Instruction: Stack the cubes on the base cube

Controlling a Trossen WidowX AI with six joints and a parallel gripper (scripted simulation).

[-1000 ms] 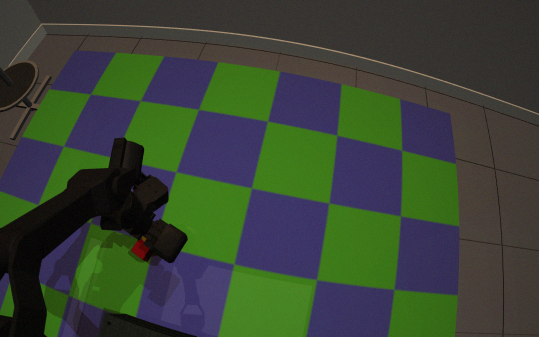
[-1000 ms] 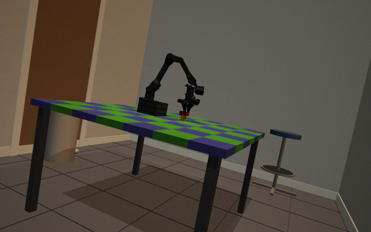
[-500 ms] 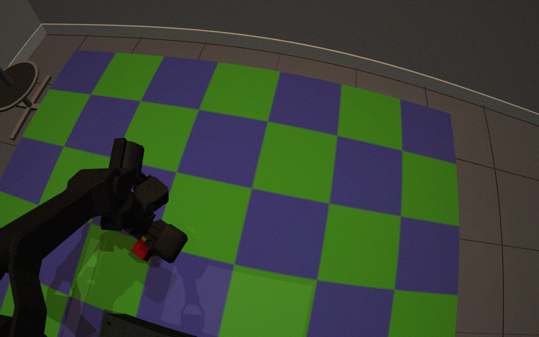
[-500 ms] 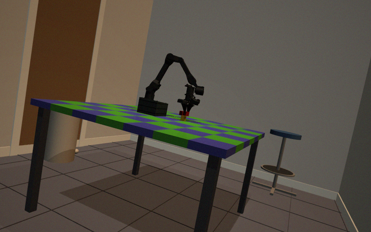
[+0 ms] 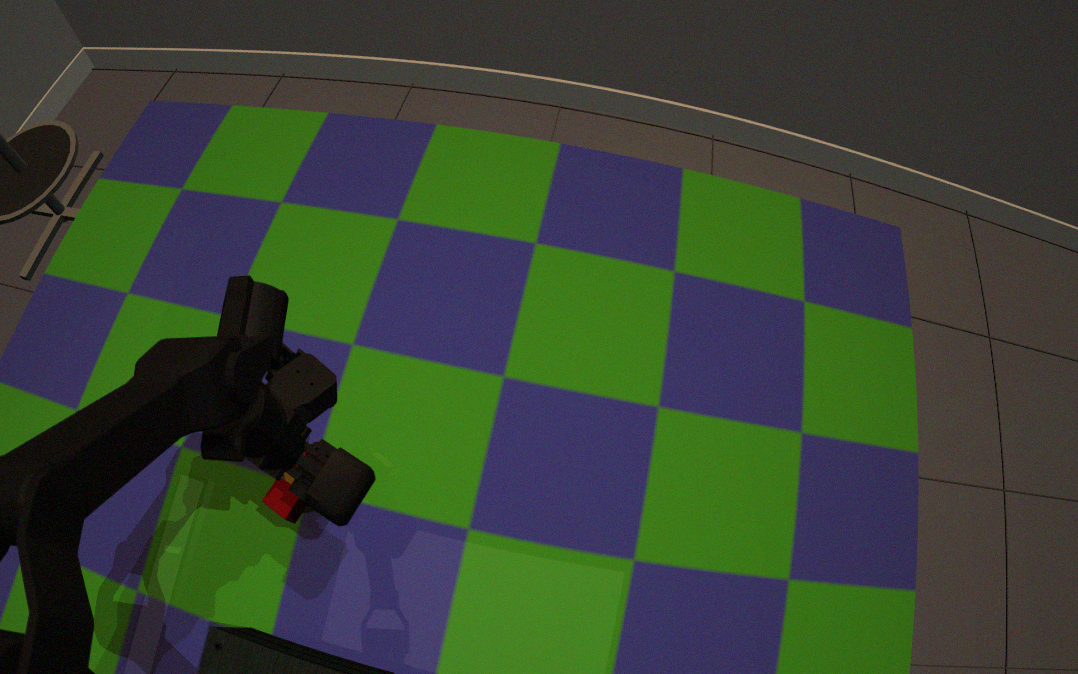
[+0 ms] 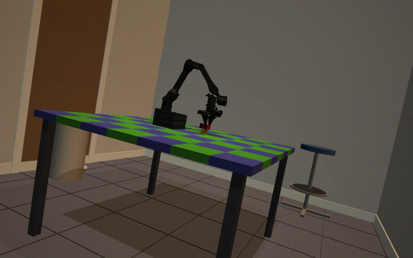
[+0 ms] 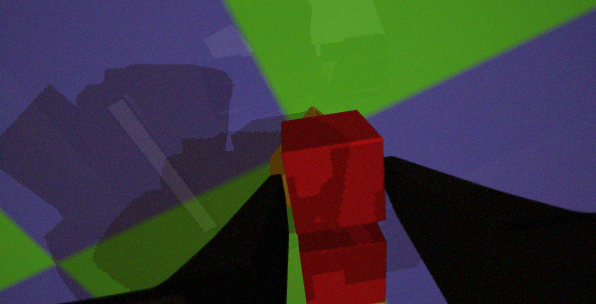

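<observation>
My gripper tip is now 20 mm past the yellow base cube, 10 mm to the right of it and 40 mm above it.
</observation>
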